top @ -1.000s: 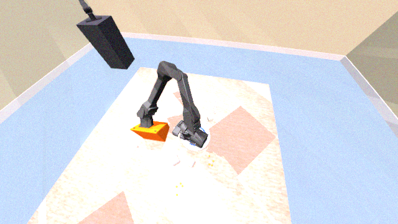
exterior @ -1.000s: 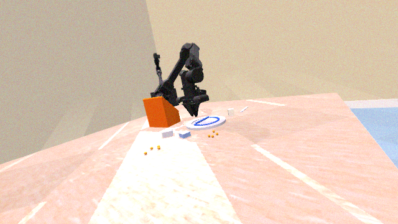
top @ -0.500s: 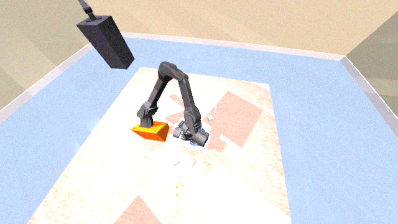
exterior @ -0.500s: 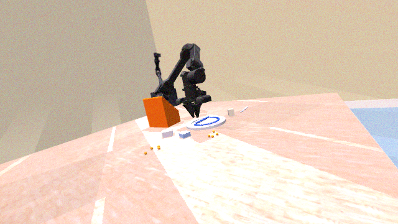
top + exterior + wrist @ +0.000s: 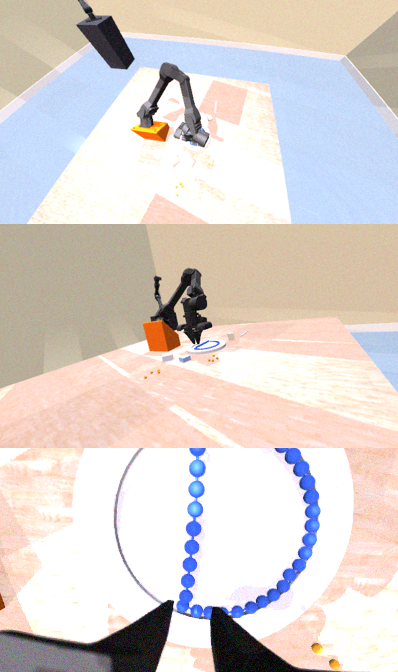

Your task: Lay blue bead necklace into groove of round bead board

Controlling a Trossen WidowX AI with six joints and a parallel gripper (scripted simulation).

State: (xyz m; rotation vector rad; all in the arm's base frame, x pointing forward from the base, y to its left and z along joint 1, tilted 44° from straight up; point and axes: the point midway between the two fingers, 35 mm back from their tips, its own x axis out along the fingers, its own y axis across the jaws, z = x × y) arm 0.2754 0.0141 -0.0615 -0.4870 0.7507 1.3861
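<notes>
Now: the round white bead board 2 cm ahead of my gripper tip, 5 cm to the left of it and 2 cm below it. Also, from my gripper tip: white block 8 cm behind, 12 cm to the right, 2 cm below; light blue cube 1 cm ahead, 12 cm to the right, 2 cm below; beige cube 10 cm ahead, 19 cm to the left, 1 cm below.
</notes>
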